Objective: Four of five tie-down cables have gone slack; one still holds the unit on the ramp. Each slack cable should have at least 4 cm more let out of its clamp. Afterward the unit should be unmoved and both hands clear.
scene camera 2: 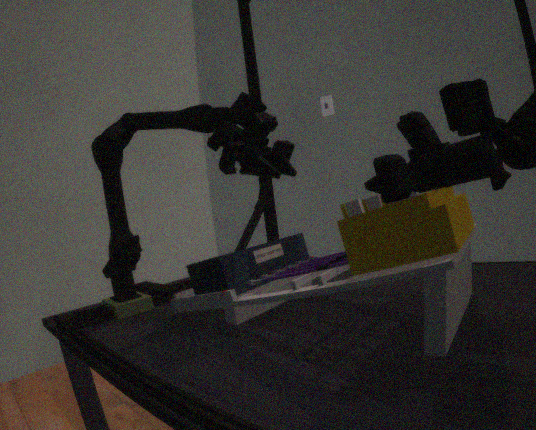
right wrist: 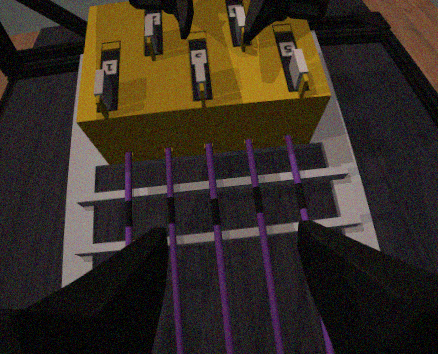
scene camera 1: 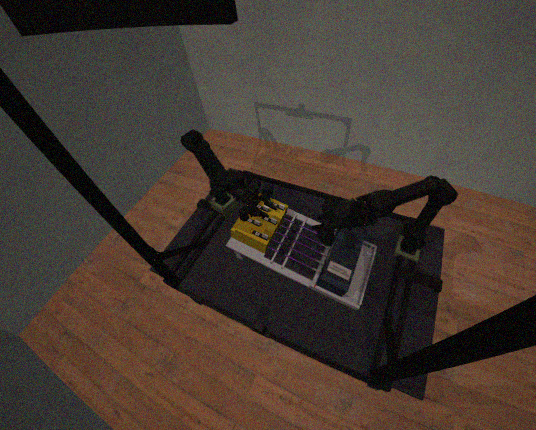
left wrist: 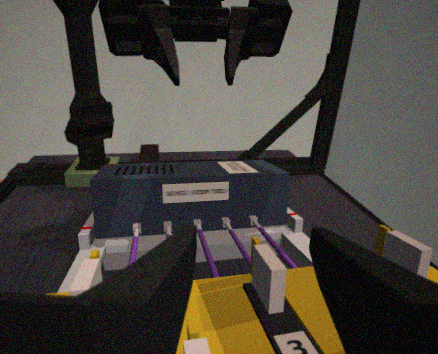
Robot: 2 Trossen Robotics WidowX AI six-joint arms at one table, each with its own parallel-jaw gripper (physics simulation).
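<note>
A dark blue unit (scene camera 1: 345,250) (scene camera 2: 220,275) (left wrist: 135,205) rests at the low end of the white ramp (scene camera 2: 435,320) (right wrist: 75,175). Purple cables (left wrist: 207,252) (right wrist: 220,255) run from it, looking straight, to the yellow clamp block (scene camera 1: 250,237) (scene camera 2: 400,240) (right wrist: 225,120). Which are slack is unclear. White levers stand in numbered slots; lever 3 (left wrist: 270,280) (right wrist: 200,72) shows between my left fingertips in the left wrist view. My left gripper (left wrist: 253,237) (right wrist: 214,36) is part open, empty, close above the block. My right gripper (left wrist: 204,82) (right wrist: 232,236) is part open, empty, above the cables.
White crossbars (right wrist: 200,186) lie under the cables. Dark frame posts (scene camera 1: 80,175) (left wrist: 335,85) rise beside the table (scene camera 1: 280,315). The right arm's green base block (scene camera 2: 127,304) (left wrist: 80,175) sits past the unit.
</note>
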